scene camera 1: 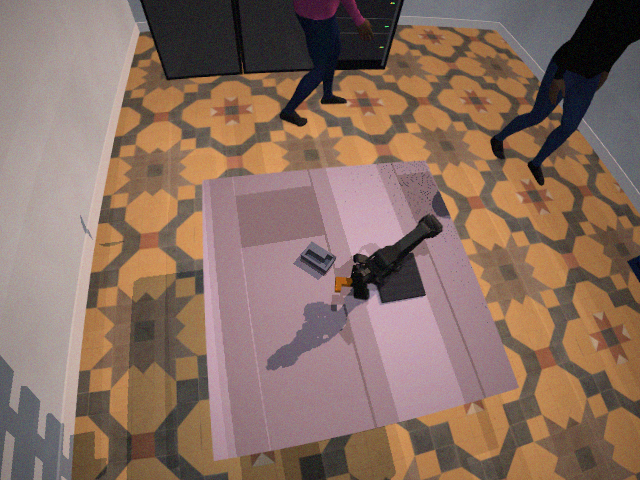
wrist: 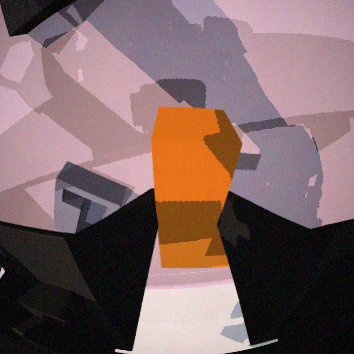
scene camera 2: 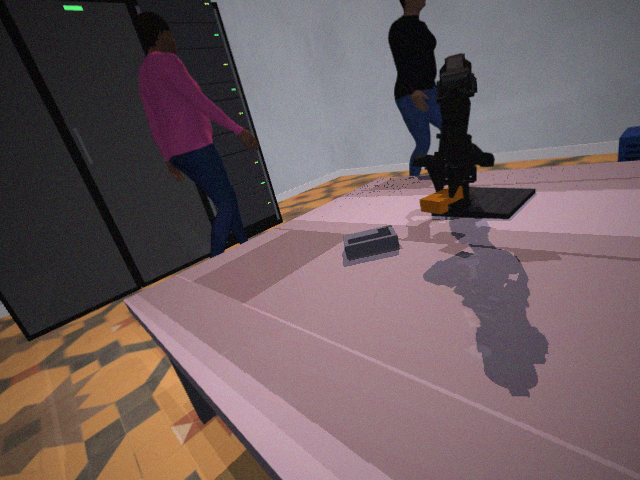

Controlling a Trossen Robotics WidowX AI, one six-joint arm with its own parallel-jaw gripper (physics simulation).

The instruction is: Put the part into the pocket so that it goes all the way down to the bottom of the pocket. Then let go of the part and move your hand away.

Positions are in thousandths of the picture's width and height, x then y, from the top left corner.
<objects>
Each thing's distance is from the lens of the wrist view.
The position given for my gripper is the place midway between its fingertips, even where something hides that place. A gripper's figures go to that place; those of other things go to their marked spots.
my gripper (wrist: 527, 552): 10 cm
orange L-shaped part (wrist: 549, 425): 6 cm
grey pocket block (wrist: 230, 558): 28 cm
The marked spots on the grey pocket block and the orange L-shaped part are 23 cm apart.
</objects>
